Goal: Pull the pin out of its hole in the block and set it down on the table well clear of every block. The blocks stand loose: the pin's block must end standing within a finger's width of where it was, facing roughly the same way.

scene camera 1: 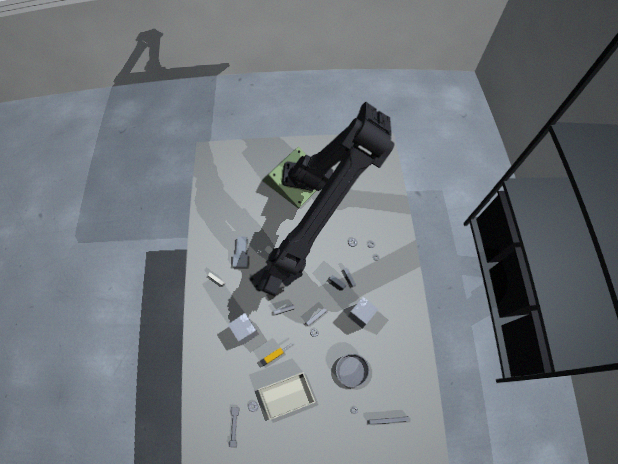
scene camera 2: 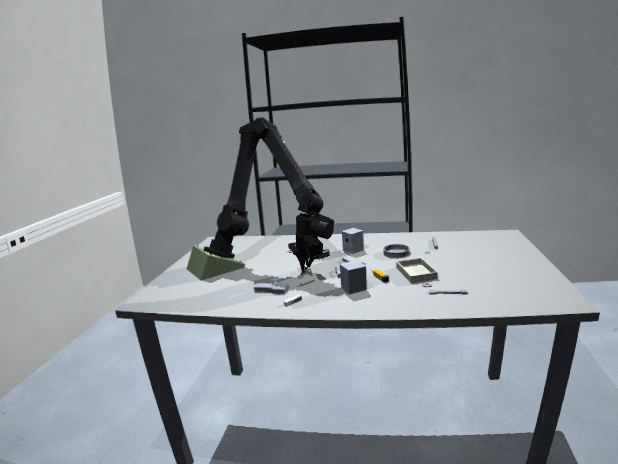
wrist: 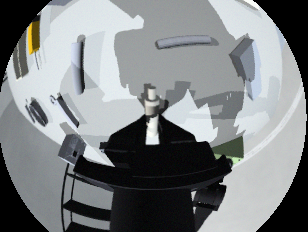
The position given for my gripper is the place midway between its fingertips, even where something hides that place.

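Through the wrist view I can see my gripper (wrist: 152, 117). Scene camera 1 gives me a round dish (scene camera 1: 352, 369), and a cream tray (scene camera 1: 281, 397) is visible to me there as well.
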